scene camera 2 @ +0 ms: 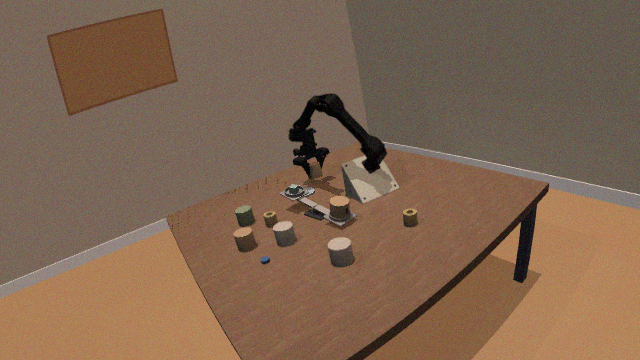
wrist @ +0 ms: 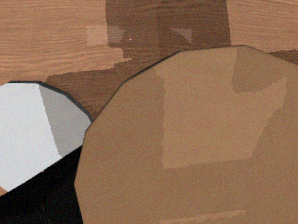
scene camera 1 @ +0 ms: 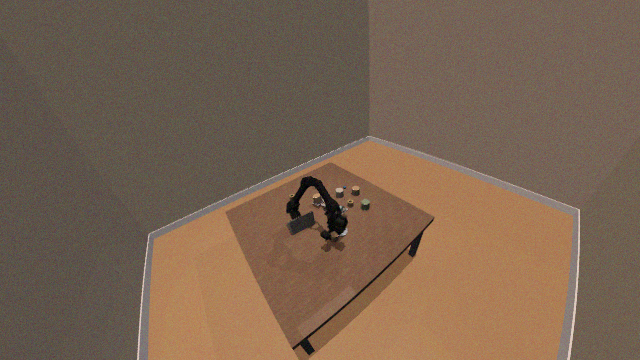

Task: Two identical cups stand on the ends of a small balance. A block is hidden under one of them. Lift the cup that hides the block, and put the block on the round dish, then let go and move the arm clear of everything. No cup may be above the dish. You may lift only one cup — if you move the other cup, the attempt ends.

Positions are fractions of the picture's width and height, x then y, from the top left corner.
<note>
My gripper carries a tan cup (wrist: 0.68, 0.57).
</note>
